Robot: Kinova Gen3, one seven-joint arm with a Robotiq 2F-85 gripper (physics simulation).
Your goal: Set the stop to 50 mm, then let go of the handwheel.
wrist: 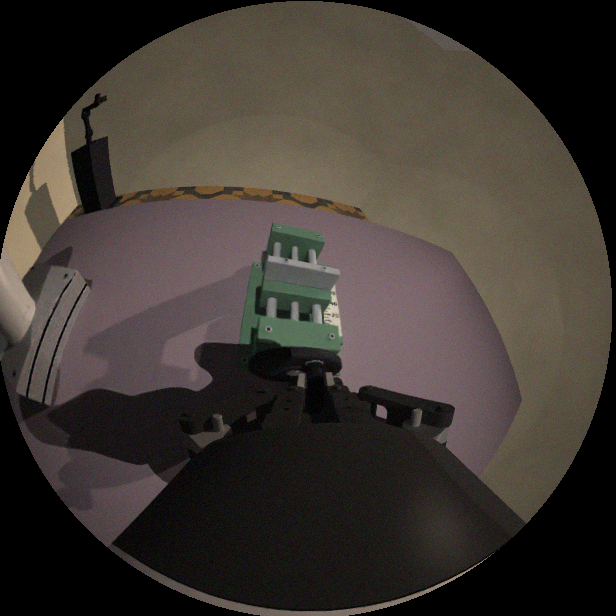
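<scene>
A green slide fixture (293,298) stands on the purple table top, running away from the camera. A grey stop block (301,274) sits on three grey rods, between the fixture's far end plate (295,235) and near end plate (298,333). A white scale strip (333,313) runs along the right side; its marks are too small to read. A black handwheel (293,362) is mounted on the near end plate. My gripper (313,380) is directly in front of the handwheel, with its fingers closed together on the wheel's small crank handle.
A grey curved slotted piece (51,339) and a white cylinder (11,304) stand at the left edge. A dark stand (93,169) rises at the back left corner. An orange patterned strip (229,195) lies along the table's far edge.
</scene>
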